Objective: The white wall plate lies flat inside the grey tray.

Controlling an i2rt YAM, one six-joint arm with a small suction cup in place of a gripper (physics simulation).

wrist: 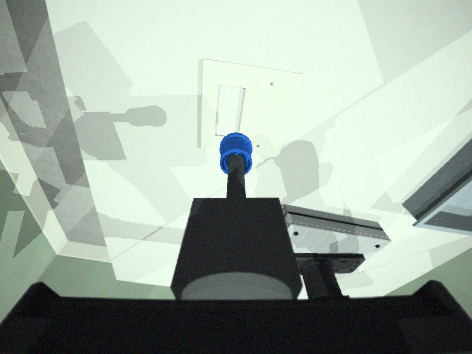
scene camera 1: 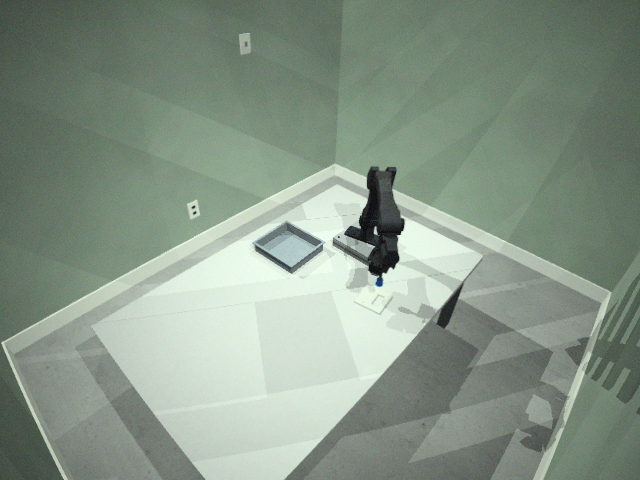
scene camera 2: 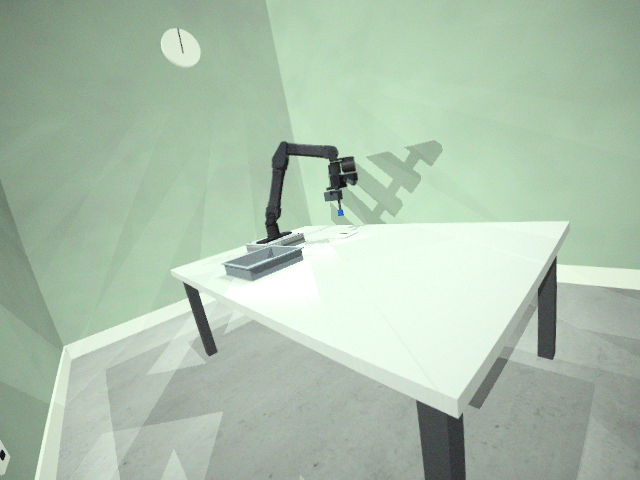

My suction cup (wrist: 235, 141) carries nothing. The cup is 10 cm from the middle of a white wall plate (wrist: 267, 110), above it. A grey tray (scene camera 1: 287, 245) rests on the table.
The grey tray also shows in the wrist view (wrist: 434, 205) and in scene camera 2 (scene camera 2: 255, 265).
